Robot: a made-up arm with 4 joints.
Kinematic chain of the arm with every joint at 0, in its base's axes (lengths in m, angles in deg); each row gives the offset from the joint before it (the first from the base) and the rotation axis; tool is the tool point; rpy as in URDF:
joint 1: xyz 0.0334 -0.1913 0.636 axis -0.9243 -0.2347 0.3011
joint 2: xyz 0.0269 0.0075 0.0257 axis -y
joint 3: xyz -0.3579 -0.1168 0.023 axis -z
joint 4: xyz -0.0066 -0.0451 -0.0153 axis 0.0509 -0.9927 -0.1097
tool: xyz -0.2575 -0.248 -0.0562 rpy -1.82 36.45 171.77
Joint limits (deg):
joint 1: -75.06..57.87
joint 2: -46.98..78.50
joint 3: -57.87..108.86
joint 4: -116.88..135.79
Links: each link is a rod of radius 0.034 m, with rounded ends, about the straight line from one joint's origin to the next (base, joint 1, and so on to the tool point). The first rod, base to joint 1, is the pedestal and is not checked.
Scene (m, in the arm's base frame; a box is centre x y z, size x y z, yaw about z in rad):
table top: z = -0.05
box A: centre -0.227 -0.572 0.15 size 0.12 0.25 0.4 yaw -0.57
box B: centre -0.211 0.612 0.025 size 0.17 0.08 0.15 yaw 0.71
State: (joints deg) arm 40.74 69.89 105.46 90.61
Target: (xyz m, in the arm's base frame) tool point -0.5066 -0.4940 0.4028
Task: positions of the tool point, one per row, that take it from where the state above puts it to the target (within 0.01 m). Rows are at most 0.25 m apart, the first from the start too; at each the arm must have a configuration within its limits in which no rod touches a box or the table.
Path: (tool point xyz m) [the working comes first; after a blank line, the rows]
Joints at the target: 24.39 1.80 108.86 105.96
Straight joint move there: touches box A.

1: 0.1157 -0.7029 0.2271
2: -0.0498 -0.7642 0.3056
3: -0.2146 -0.7811 0.4187
4: -0.3650 -0.7458 0.5559
5: -0.4877 -0.6563 0.7036
6: -0.4898 -0.6379 0.5926
7: -0.4972 -0.5827 0.4881
8: -0.5066 -0.4940 0.4028

